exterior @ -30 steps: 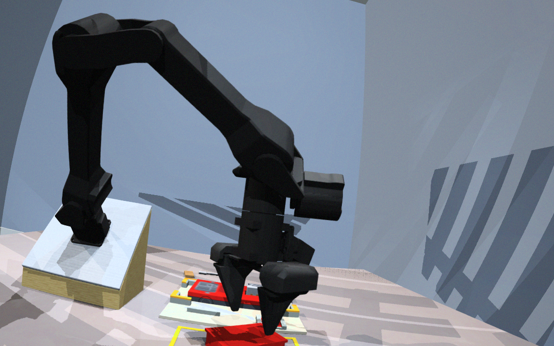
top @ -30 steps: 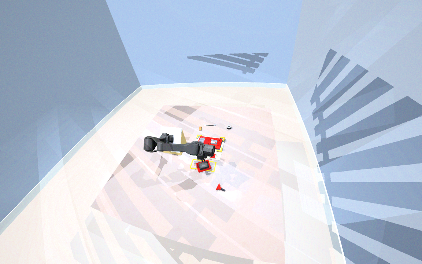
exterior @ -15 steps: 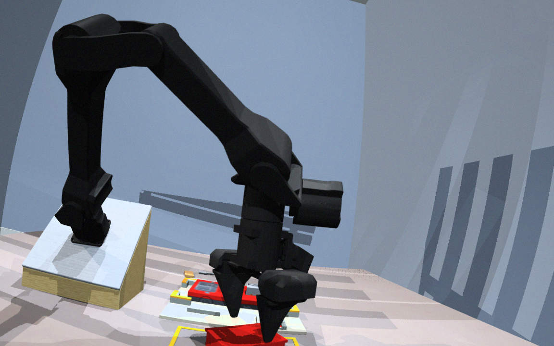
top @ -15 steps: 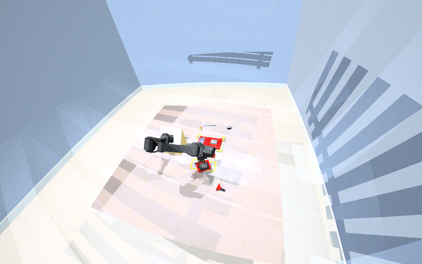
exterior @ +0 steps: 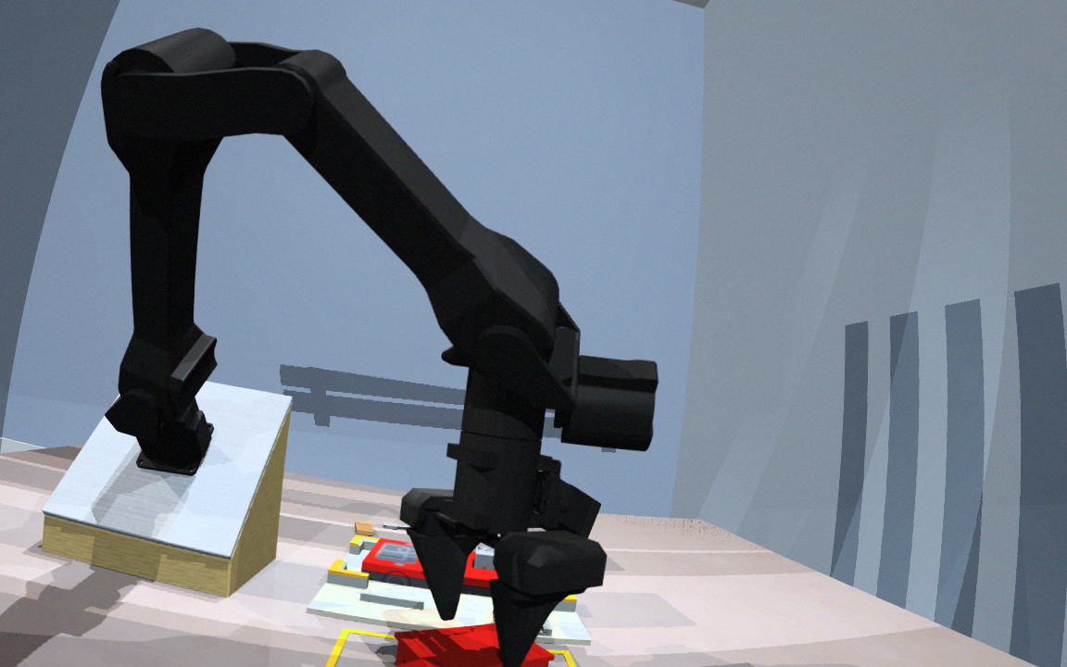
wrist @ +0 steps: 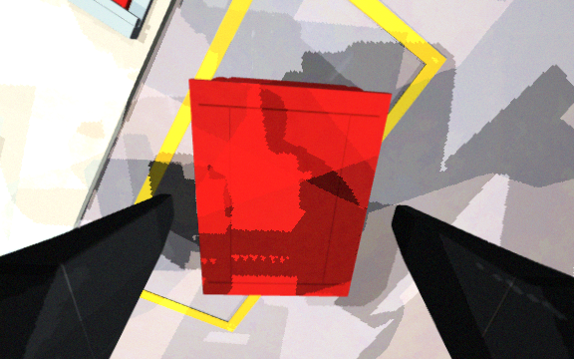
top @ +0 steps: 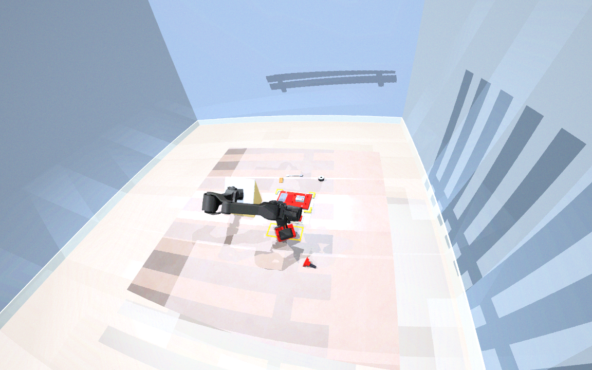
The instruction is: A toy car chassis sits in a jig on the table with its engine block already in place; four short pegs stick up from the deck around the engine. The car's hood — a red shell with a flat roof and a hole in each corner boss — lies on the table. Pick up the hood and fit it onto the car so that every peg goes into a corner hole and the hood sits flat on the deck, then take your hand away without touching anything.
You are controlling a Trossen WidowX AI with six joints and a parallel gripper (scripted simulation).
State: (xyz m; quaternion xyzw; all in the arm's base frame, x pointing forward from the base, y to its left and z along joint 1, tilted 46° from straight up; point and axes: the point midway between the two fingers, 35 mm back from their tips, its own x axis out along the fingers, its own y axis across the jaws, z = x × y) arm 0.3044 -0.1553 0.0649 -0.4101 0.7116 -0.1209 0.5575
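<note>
My gripper tip is 10 mm above the red hood. From my gripper tip the other things lie so: grey engine block (230 mm to the left, 40 mm ahead); red cone-shaped part (150 mm to the right, 140 mm ahead, 10 mm below); white jig (200 mm to the left, 20 mm below).
</note>
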